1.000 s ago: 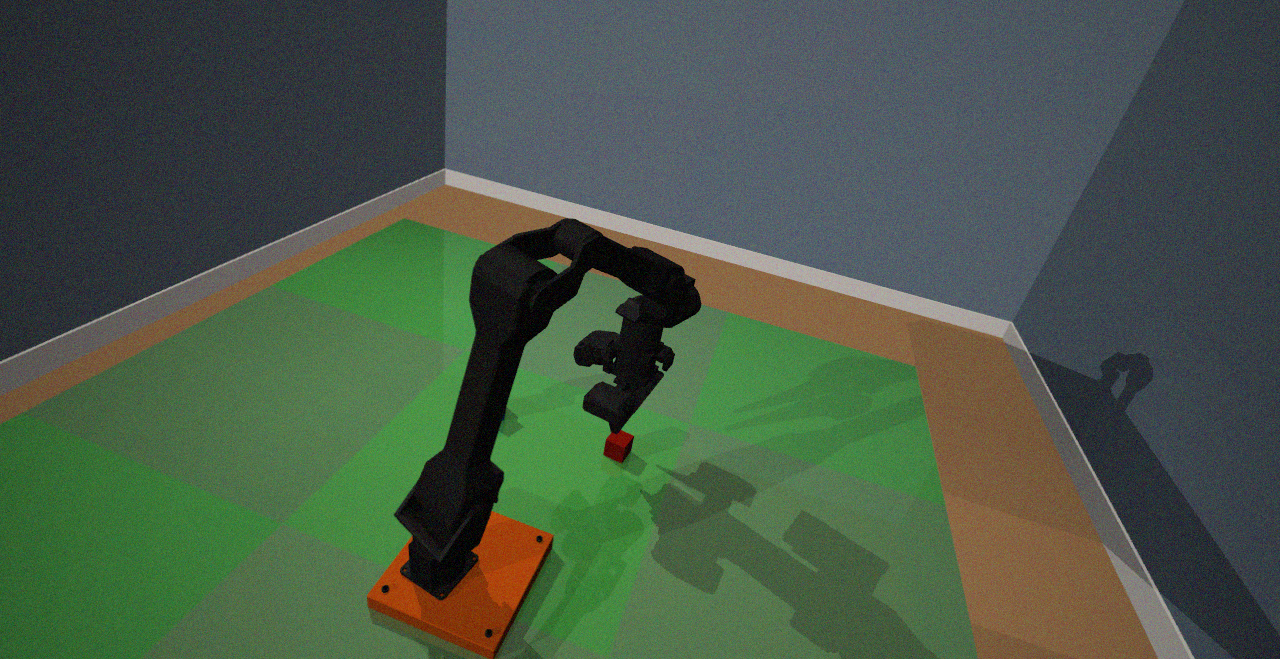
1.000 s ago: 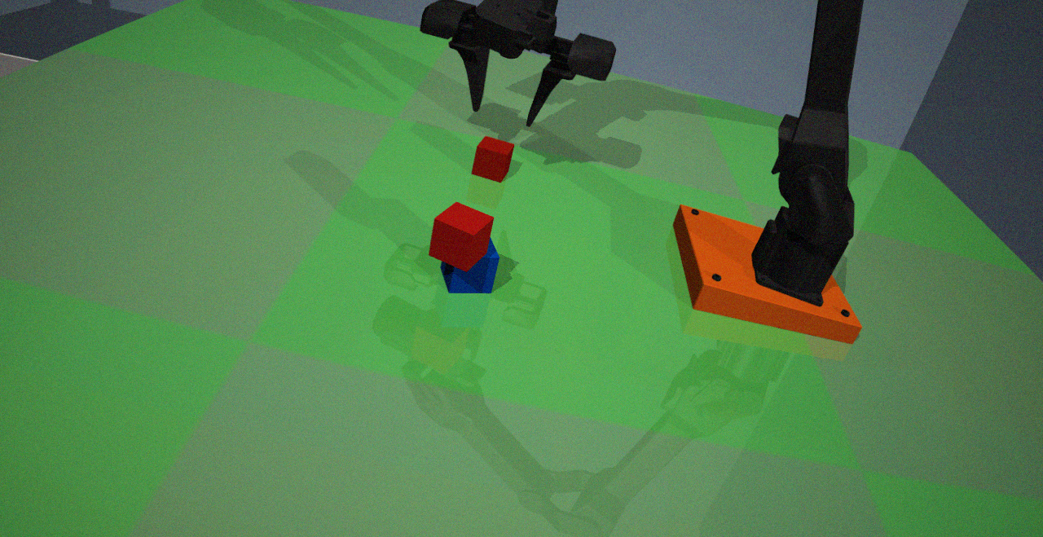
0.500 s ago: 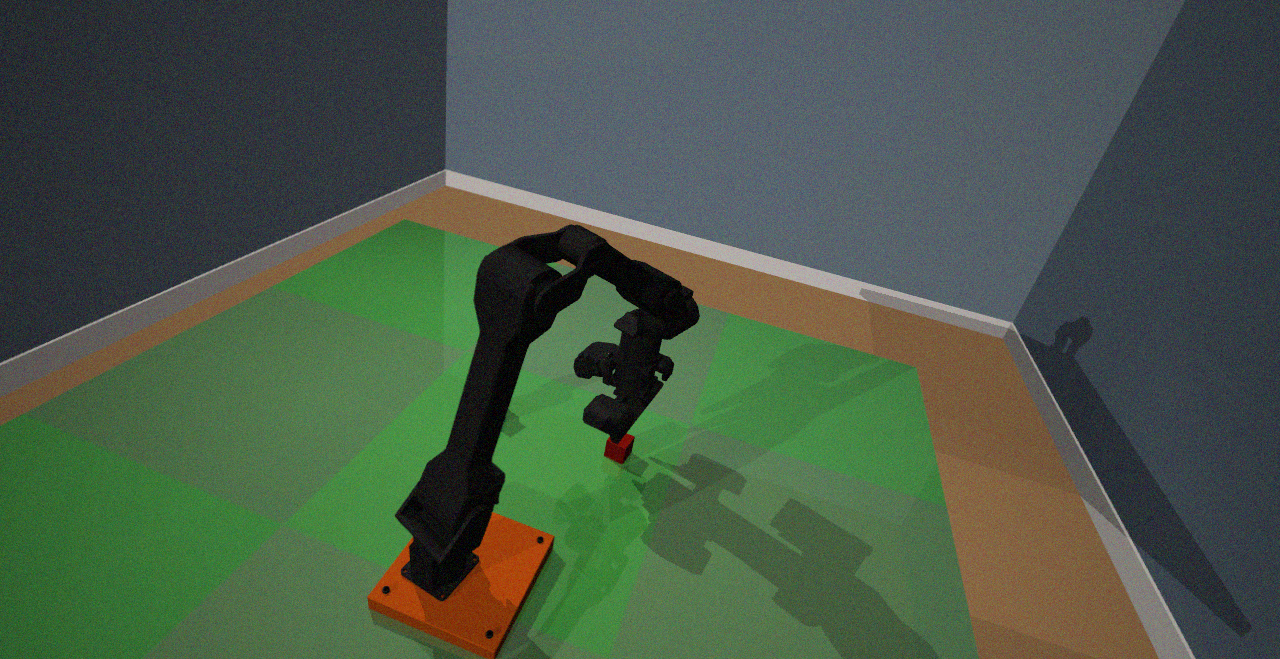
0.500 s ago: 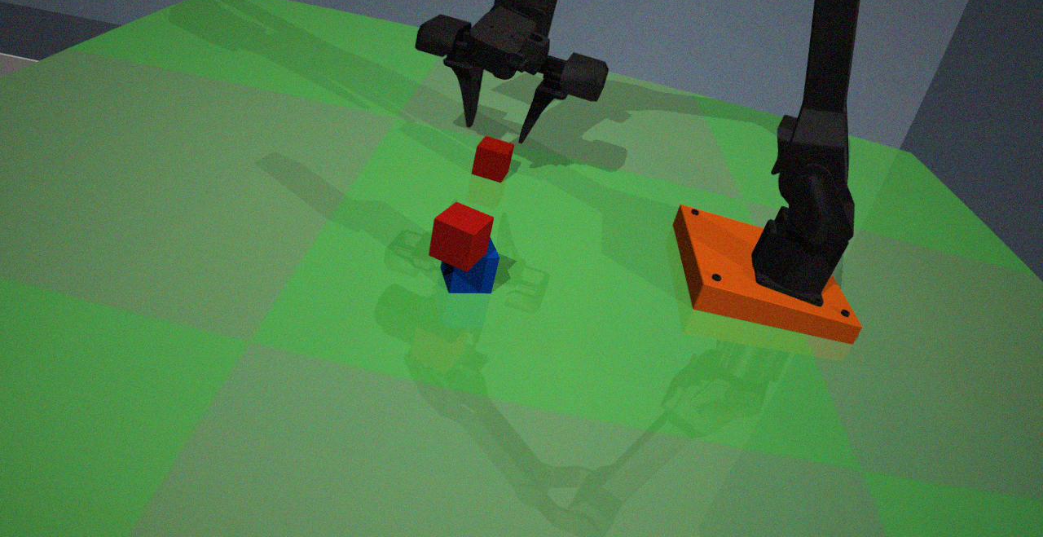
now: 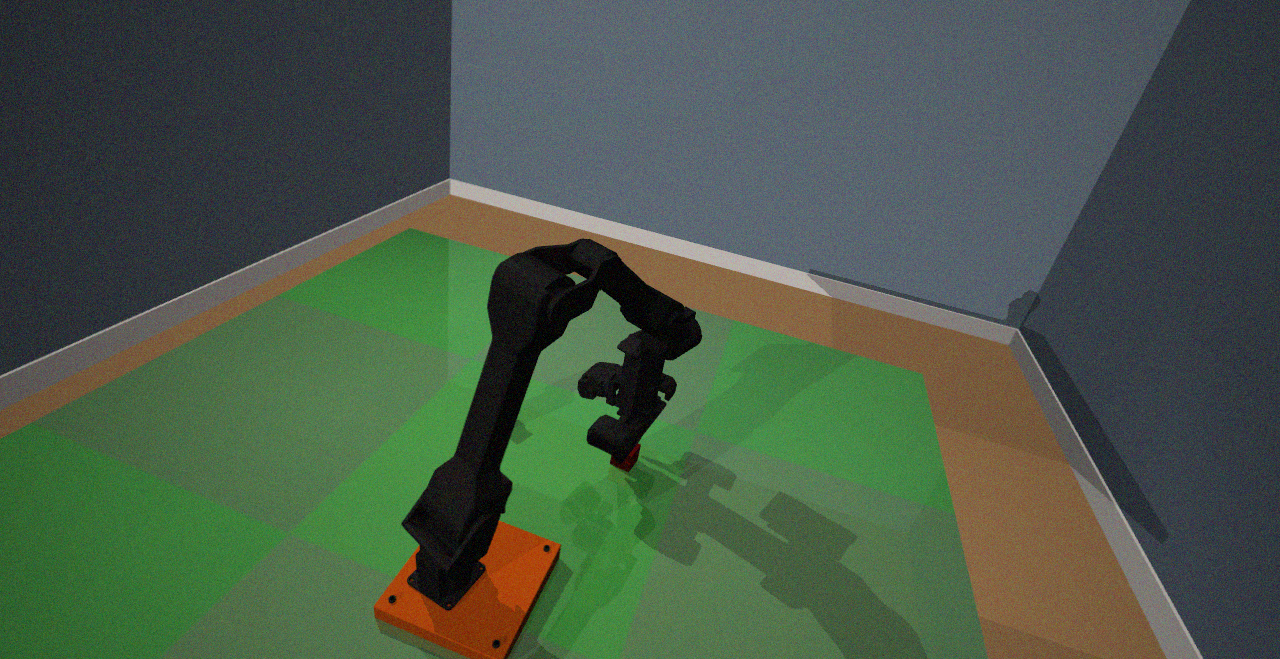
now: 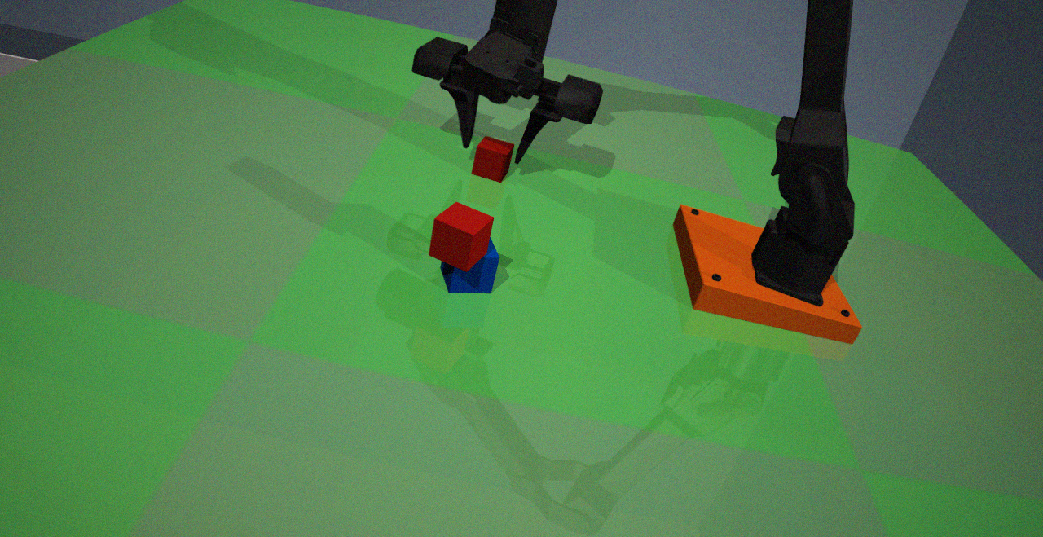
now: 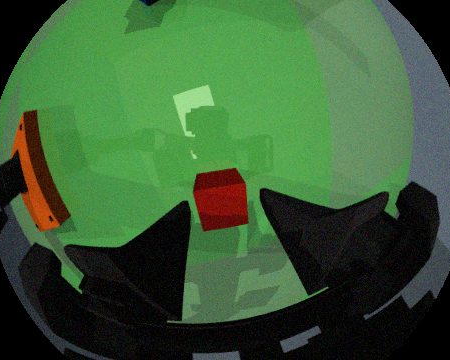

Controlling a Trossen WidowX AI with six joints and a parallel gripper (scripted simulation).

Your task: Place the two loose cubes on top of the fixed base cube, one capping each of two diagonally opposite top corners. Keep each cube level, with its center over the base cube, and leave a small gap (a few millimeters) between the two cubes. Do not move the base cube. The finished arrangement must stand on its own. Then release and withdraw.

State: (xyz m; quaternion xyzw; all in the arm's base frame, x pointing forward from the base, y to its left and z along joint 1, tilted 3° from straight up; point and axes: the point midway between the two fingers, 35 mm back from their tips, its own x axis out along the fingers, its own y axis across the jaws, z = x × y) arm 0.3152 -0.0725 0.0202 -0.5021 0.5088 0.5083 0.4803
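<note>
My gripper tip is 4 cm past the blue base cube and 21 cm to the right of it.
</note>
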